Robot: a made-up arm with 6 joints.
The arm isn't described. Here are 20 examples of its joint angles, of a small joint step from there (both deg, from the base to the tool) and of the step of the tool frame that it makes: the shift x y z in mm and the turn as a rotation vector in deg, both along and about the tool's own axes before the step.
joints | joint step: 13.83 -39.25 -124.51 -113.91 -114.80 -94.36 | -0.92 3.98 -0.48 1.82 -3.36 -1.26
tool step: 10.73 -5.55 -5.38 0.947 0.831 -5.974
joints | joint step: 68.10 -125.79 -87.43 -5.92 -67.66 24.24 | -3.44 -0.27 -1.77 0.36 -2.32 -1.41
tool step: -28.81 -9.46 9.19 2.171 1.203 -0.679
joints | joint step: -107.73 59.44 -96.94 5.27 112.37 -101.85 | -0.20 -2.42 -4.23 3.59 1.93 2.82
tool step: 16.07 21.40 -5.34 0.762 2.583 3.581
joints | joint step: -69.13 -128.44 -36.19 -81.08 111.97 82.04 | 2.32 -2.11 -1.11 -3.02 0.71 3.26
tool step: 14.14 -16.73 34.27 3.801 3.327 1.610
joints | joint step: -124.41 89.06 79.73 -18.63 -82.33 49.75 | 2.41 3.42 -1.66 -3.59 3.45 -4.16
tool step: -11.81 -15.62 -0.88 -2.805 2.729 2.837
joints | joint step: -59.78 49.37 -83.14 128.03 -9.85 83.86 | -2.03 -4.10 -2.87 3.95 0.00 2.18
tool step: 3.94 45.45 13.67 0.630 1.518 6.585
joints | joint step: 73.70 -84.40 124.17 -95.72 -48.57 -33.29 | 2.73 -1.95 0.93 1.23 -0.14 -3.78
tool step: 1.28 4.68 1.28 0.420 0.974 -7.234
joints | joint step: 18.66 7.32 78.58 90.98 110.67 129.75 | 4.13 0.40 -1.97 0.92 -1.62 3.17
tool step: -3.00 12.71 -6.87 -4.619 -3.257 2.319
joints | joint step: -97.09 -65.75 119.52 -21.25 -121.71 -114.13 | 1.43 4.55 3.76 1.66 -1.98 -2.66
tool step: 28.32 27.08 24.16 1.081 -0.991 -0.059
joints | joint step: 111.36 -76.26 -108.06 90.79 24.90 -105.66 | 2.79 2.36 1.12 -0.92 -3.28 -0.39
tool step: -19.27 -27.27 -18.60 -1.668 2.951 1.669
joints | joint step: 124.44 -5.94 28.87 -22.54 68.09 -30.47 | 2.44 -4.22 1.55 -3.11 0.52 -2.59
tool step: 9.59 15.75 3.64 -4.393 0.241 -6.946
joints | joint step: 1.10 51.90 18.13 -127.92 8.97 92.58 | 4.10 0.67 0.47 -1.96 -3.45 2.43
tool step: -2.52 19.30 2.91 -5.260 -5.322 4.816
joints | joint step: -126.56 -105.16 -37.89 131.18 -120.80 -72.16 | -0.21 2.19 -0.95 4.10 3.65 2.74
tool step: 25.06 -0.83 26.44 1.233 -6.182 -1.688
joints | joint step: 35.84 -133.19 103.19 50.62 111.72 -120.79 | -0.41 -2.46 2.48 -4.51 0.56 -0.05
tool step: -6.26 -11.28 5.58 -0.775 -3.551 -1.263
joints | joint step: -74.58 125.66 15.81 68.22 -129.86 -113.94 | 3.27 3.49 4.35 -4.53 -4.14 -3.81
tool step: 3.64 48.97 52.91 1.940 -1.602 2.116
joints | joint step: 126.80 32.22 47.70 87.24 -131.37 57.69 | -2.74 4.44 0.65 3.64 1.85 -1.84
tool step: -9.64 -12.98 27.42 -3.936 5.174 -3.880
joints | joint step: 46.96 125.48 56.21 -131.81 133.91 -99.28 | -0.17 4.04 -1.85 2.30 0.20 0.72
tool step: 1.51 9.32 -5.57 -2.866 -0.259 1.991
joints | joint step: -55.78 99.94 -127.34 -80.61 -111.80 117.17 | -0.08 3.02 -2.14 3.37 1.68 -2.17
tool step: -3.93 -27.80 -21.61 -2.619 4.715 -6.627
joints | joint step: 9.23 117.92 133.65 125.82 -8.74 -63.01 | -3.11 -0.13 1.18 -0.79 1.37 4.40
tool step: -15.26 11.13 -3.75 -1.233 -1.037 6.167
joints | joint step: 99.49 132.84 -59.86 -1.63 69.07 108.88 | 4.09 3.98 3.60 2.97 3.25 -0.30
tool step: 0.13 1.21 -7.59 5.888 8.296 7.026
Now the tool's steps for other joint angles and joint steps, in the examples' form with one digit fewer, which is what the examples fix.
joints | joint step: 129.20 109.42 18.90 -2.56 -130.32 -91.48 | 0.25 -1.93 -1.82 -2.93 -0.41 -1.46
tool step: -5.2 20.0 -21.0 -0.08 1.86 1.50
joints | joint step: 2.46 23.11 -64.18 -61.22 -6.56 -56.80 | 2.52 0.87 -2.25 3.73 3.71 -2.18
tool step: -2.3 -15.0 25.3 -3.52 1.08 -2.29
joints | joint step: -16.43 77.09 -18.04 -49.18 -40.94 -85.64 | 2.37 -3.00 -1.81 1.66 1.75 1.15
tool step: 14.2 5.6 -20.4 0.45 -4.10 0.00
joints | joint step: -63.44 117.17 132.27 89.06 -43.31 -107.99 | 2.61 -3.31 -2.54 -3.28 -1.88 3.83
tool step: 16.4 -2.0 -0.2 1.14 -0.84 5.12
